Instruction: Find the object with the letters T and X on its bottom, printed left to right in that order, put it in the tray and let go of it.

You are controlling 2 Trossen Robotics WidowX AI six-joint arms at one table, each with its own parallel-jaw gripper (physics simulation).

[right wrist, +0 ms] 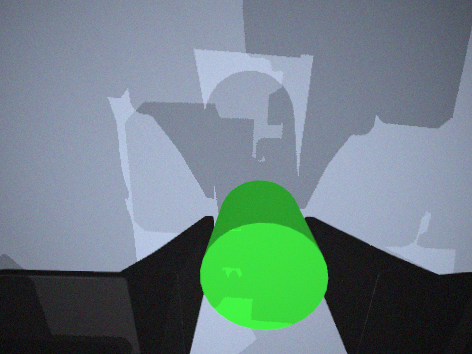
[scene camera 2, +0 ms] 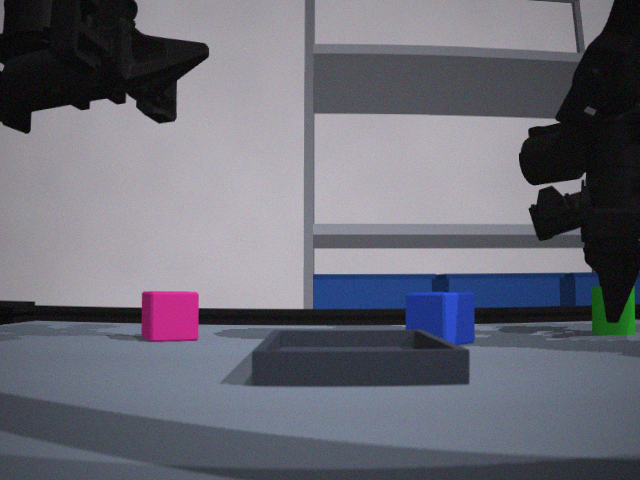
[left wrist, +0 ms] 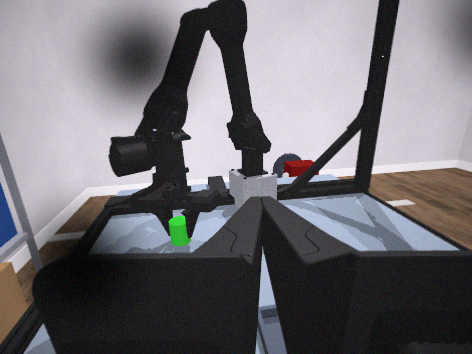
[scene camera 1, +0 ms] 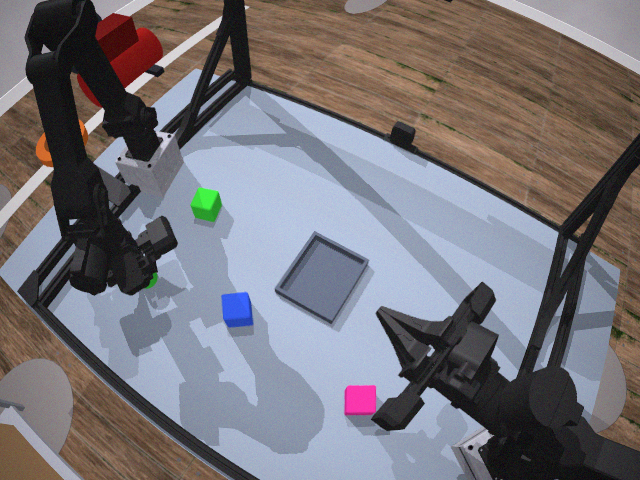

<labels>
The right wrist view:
right gripper: 258, 225
green cylinder: 262, 269
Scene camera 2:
left gripper: 207, 50
right gripper: 611, 323
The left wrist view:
left gripper: 260, 206
right gripper: 180, 236
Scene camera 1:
left gripper: 378, 309
right gripper: 146, 276
grey tray: 320, 279
</labels>
